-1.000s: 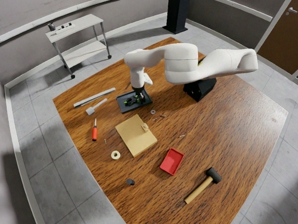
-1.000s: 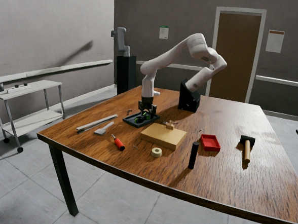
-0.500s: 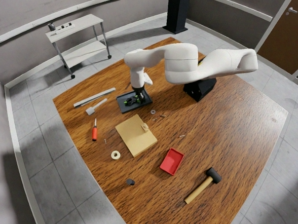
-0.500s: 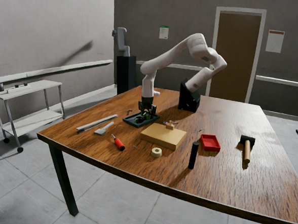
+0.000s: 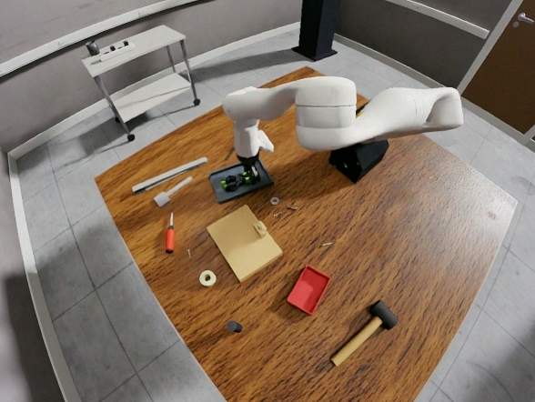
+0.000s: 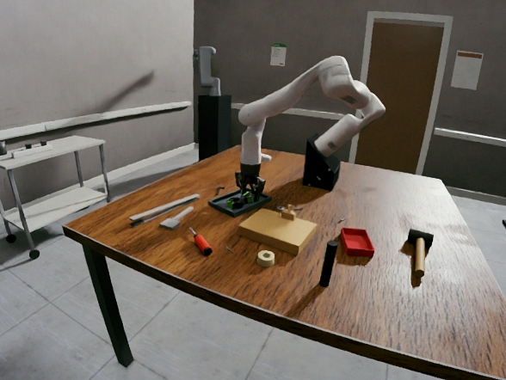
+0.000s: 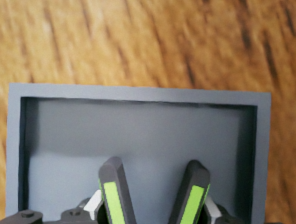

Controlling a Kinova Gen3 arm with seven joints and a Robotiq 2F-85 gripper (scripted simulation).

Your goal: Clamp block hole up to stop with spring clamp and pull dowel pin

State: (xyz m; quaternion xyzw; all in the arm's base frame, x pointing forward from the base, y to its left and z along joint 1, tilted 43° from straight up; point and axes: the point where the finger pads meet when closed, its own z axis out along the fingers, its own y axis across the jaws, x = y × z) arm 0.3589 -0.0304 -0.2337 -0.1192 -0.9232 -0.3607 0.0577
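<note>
Now: the grey tray 30 mm ahead of my hand, 20 mm to the right of it and 10 mm below it. From my hand the other things lie so: wooden block (110 mm ahead, 200 mm to the left, 20 mm above); then bench board (170 mm ahead, 190 mm to the left); then pale dowel pin (110 mm ahead, 200 mm to the left, 40 mm above).
</note>
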